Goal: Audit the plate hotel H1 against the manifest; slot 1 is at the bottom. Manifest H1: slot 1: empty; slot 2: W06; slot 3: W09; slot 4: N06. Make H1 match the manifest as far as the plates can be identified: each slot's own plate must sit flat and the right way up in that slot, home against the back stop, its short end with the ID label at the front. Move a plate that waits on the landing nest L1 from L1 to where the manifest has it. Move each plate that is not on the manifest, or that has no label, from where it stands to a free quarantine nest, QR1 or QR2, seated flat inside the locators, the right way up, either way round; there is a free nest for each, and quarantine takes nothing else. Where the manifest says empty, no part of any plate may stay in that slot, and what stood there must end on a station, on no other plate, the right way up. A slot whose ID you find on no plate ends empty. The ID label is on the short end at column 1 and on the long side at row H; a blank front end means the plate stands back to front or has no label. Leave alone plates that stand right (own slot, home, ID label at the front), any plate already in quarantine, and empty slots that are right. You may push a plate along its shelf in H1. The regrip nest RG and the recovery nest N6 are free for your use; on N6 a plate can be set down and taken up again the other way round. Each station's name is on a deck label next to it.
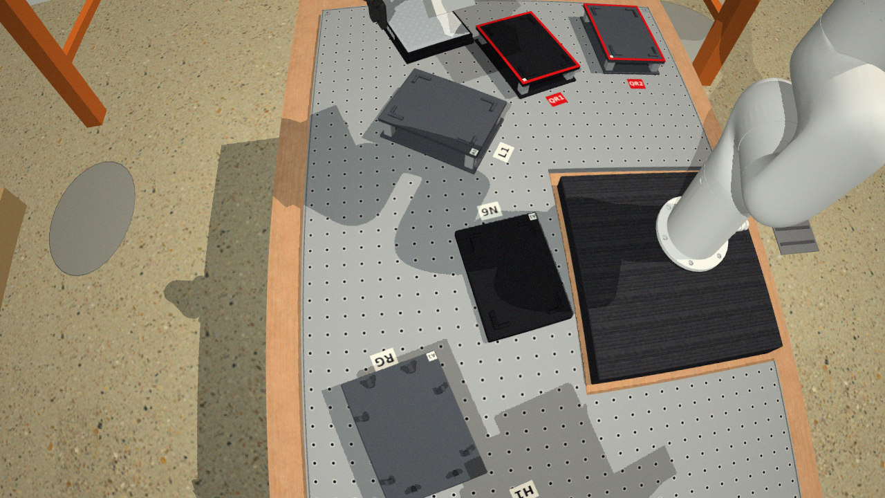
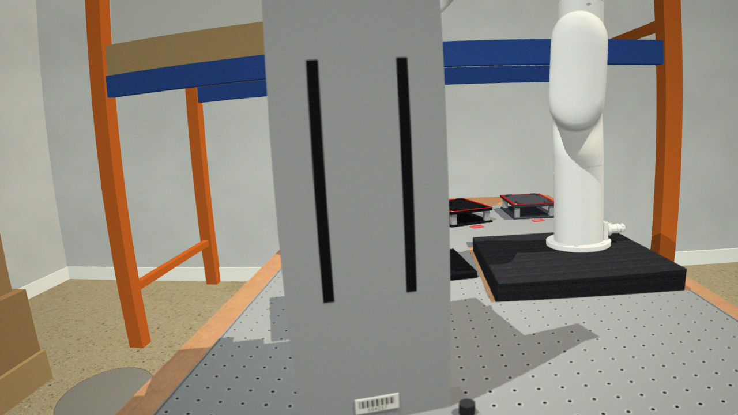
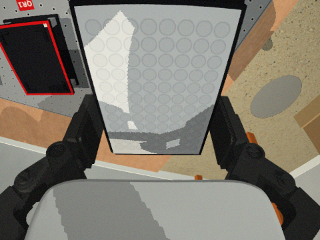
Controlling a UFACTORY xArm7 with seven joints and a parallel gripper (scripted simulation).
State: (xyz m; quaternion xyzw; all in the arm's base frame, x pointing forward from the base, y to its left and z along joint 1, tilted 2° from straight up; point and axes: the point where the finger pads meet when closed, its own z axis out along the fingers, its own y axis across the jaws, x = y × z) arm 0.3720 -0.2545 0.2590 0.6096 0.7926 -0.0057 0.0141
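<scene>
Now: hand 23 cm above the quarantine nest QR1, 22 cm past it and 14 cm to the left of it. The rest, counted from my hand: white well plate: 1 cm to the left, 1 cm below; landing nest L1: 22 cm below, 4 cm behind, 1 cm to the right; L1 label: 27 cm below, 12 cm behind, 6 cm to the left.
</scene>
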